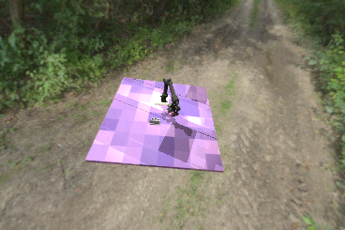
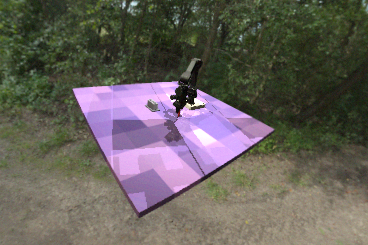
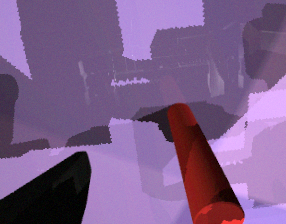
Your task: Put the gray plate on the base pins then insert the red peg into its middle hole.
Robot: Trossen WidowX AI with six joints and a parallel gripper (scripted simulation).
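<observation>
Right now my gripper tip is 21 cm to the left of the gray plate and 9 cm short of it. Also, from my gripper tip: pin base: 21 cm to the right, 9 cm ahead, 3 cm below; then red peg: right at my gripper tip.
</observation>
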